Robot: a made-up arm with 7 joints. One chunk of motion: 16 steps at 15 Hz.
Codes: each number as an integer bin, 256 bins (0 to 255) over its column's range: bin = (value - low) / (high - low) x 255, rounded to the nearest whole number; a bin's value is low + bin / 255 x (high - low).
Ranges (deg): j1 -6.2..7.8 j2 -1.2..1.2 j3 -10.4..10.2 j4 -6..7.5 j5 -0.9..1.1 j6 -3.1..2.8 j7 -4.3..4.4
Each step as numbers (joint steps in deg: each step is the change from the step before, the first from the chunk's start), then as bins.
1 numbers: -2.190 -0.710 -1.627 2.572 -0.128 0.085 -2.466
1 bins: 73 52 109 162 98 138 54
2 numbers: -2.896 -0.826 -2.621 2.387 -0.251 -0.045 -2.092
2 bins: 60 40 96 158 83 132 65
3 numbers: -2.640 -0.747 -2.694 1.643 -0.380 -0.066 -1.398
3 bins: 65 48 95 144 66 131 85
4 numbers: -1.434 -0.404 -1.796 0.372 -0.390 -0.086 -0.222
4 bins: 87 85 107 120 65 130 120
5 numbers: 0.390 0.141 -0.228 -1.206 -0.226 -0.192 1.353
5 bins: 120 142 126 91 86 126 166
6 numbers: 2.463 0.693 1.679 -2.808 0.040 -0.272 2.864
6 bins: 158 201 150 60 120 122 210
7 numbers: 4.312 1.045 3.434 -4.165 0.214 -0.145 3.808
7 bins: 191 239 171 35 142 128 238
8 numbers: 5.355 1.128 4.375 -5.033 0.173 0.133 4.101
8 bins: 210 247 183 18 137 140 246
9 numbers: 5.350 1.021 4.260 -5.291 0.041 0.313 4.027
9 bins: 210 236 181 13 120 148 244
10 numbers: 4.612 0.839 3.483 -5.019 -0.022 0.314 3.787
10 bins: 197 217 172 19 112 148 237
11 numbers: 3.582 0.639 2.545 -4.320 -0.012 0.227 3.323
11 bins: 178 195 160 32 113 144 223
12 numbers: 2.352 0.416 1.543 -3.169 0.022 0.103 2.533
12 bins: 156 172 148 53 118 138 200
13 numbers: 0.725 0.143 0.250 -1.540 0.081 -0.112 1.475
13 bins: 126 143 132 84 125 129 169
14 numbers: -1.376 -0.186 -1.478 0.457 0.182 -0.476 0.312
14 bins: 88 108 110 122 138 113 135
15 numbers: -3.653 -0.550 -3.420 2.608 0.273 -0.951 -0.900
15 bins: 46 69 86 163 150 93 100
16 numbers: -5.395 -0.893 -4.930 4.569 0.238 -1.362 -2.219
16 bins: 15 33 68 200 145 75 61
